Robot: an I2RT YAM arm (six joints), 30 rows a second.
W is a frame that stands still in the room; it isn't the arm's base.
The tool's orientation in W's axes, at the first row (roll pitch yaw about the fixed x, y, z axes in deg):
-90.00, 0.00, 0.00
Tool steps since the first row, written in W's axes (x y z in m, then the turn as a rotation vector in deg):
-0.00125, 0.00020, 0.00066, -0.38, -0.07, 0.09
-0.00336, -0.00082, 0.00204, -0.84, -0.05, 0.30
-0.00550, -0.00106, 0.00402, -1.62, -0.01, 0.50
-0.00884, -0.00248, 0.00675, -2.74, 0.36, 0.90
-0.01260, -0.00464, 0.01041, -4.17, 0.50, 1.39
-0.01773, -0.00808, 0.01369, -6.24, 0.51, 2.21
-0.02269, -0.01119, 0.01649, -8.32, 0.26, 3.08
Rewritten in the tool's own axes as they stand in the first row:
-0.00125, -0.00066, 0.00020, -0.38, -0.09, -0.07
-0.00336, -0.00204, -0.00082, -0.84, -0.30, -0.05
-0.00550, -0.00402, -0.00106, -1.62, -0.50, -0.01
-0.00884, -0.00675, -0.00248, -2.74, -0.90, 0.36
-0.01260, -0.01041, -0.00464, -4.17, -1.39, 0.50
-0.01773, -0.01369, -0.00808, -6.24, -2.21, 0.51
-0.02269, -0.01649, -0.01119, -8.32, -3.08, 0.26

